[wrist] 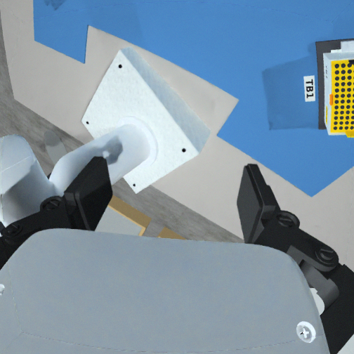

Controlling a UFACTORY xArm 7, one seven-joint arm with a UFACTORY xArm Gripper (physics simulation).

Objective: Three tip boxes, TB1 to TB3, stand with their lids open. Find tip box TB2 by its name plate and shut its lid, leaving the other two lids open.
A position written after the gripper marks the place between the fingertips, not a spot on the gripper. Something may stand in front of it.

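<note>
A blue mat (259,59) is visible in the scene, and so is the gripper (173,179).
</note>
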